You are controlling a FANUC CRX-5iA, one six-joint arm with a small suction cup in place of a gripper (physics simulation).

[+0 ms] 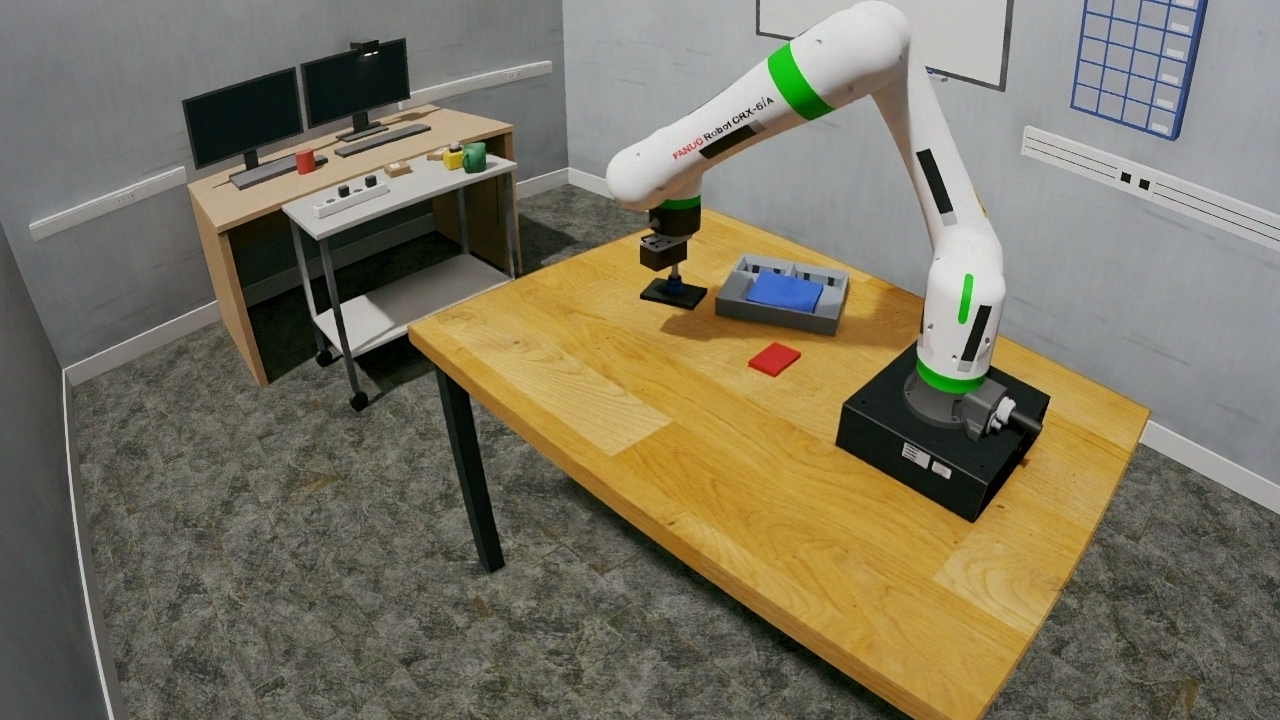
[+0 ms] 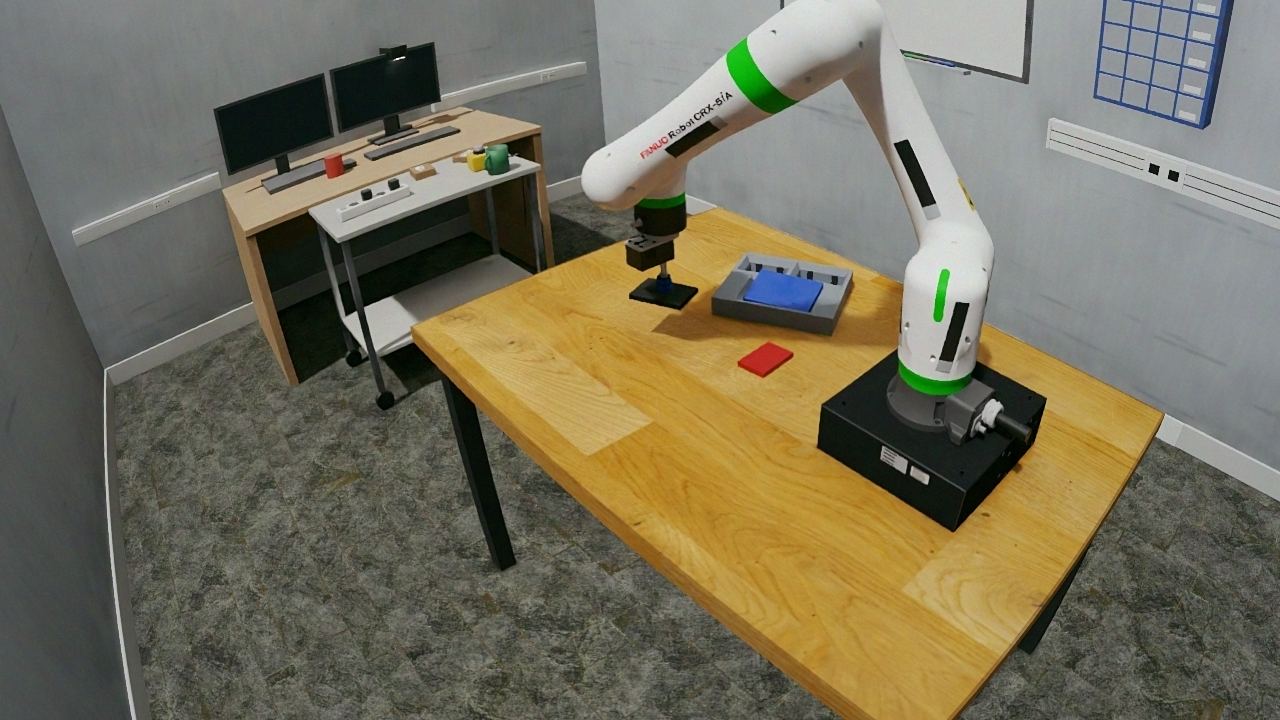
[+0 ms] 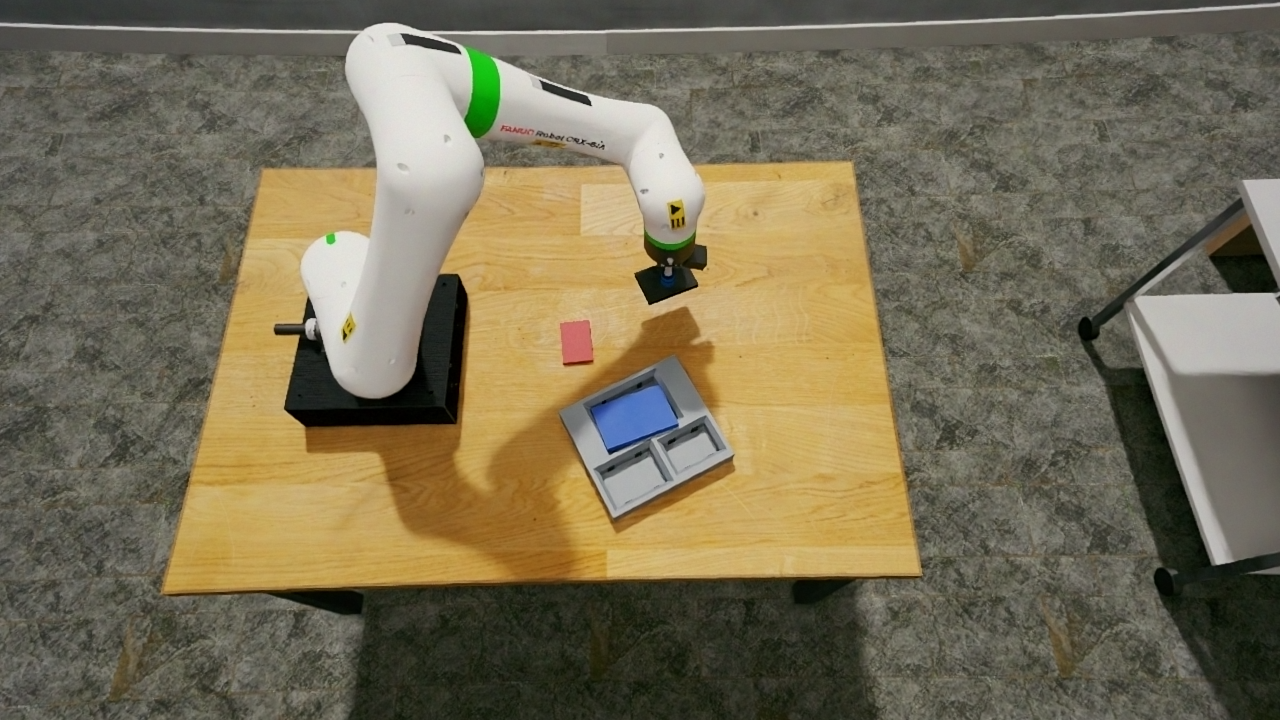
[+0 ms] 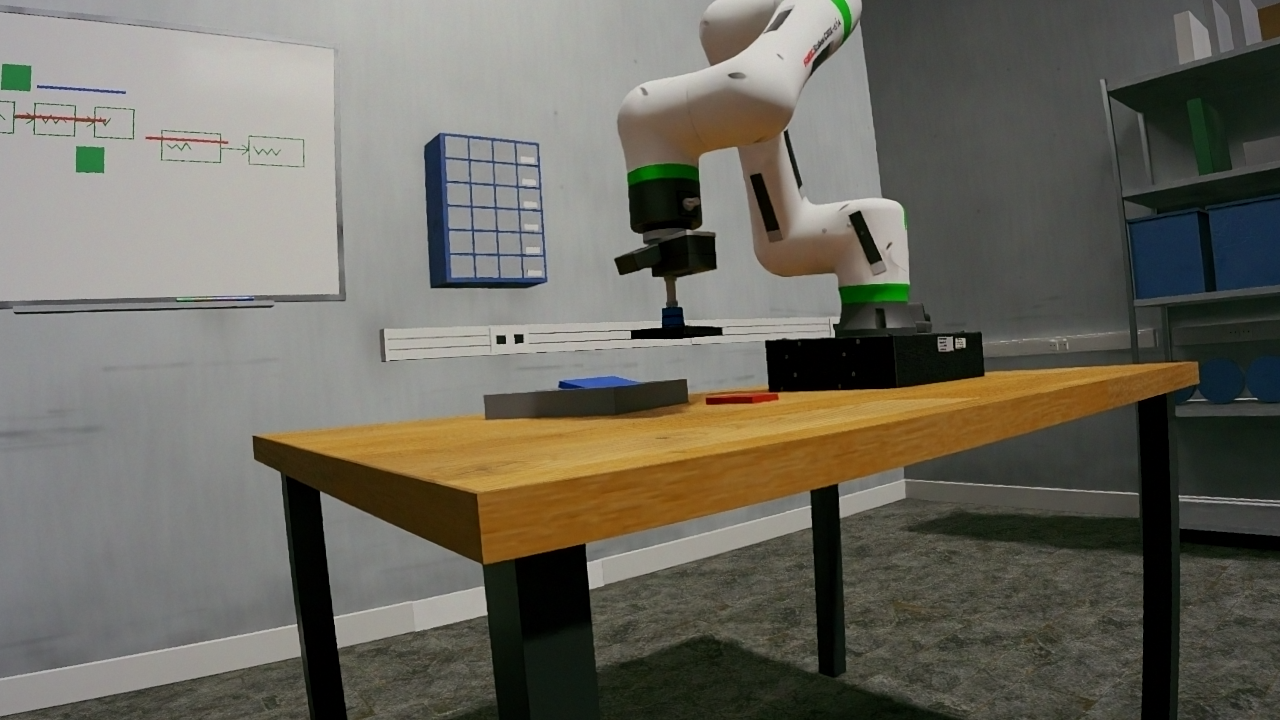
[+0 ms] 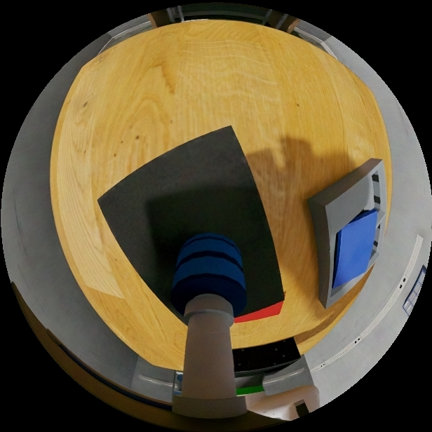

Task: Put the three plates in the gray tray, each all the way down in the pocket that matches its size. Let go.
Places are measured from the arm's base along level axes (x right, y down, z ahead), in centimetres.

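Where they show: hand, its tool point: [image 1: 674,294] [image 2: 664,294] [image 3: 667,283] [image 4: 674,337]; arm's base, origin of its link: [image 1: 943,399] [image 2: 929,401] [image 4: 875,335].
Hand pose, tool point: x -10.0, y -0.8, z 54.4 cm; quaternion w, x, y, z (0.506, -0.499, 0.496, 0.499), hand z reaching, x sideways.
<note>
Things, the pixels of their top centre, and the offset from my tool point. Level surfaces: height alone.
- black plate, centre of its top: [image 4: 677,328] [image 2: 663,290] [image 1: 673,290] [image 3: 666,278] dx -0.5, dy -1.1, dz -0.3 cm
- blue plate, centre of its top: [image 4: 610,376] [image 3: 634,414] [image 2: 784,284] [image 1: 786,285] dx +25.7, dy +4.5, dz -6.6 cm
- gray tray, centre of its top: [image 4: 589,386] [image 3: 645,432] [image 2: 786,282] [image 1: 787,283] dx +28.8, dy +5.9, dz -4.5 cm
- red plate, centre of its top: [image 4: 741,395] [image 2: 766,356] [image 1: 775,356] [image 3: 576,341] dx +8.4, dy +8.8, dz -18.4 cm
- wooden table, height of its surface: dy +9.8 cm
My suction cup [image 1: 674,283] [image 2: 664,283] [image 3: 666,279] [image 4: 672,317] [image 5: 209,270] is shut on the black plate [image 1: 689,296] [image 2: 677,296] [image 3: 650,284] [image 4: 699,332] [image 5: 200,175], holding it roughly level above the table, beside the tray. The blue plate [image 1: 784,291] [image 2: 784,291] [image 3: 634,418] [image 4: 597,382] [image 5: 356,247] lies over the large pocket of the gray tray [image 1: 774,316] [image 2: 771,315] [image 3: 580,436] [image 4: 586,402] [image 5: 324,250], tilted, part of it above the rim. The two smaller pockets are empty. The red plate [image 1: 774,359] [image 2: 765,359] [image 3: 576,342] [image 4: 742,398] [image 5: 260,314] lies flat on the table.
The robot's black base block [image 1: 913,447] [image 2: 895,456] [image 3: 375,411] stands on the wooden table [image 1: 554,358] [image 3: 778,501], on the red plate's side away from the cup. A white cart [image 1: 402,197] [image 2: 429,201] and a desk with monitors stand beyond the table.
</note>
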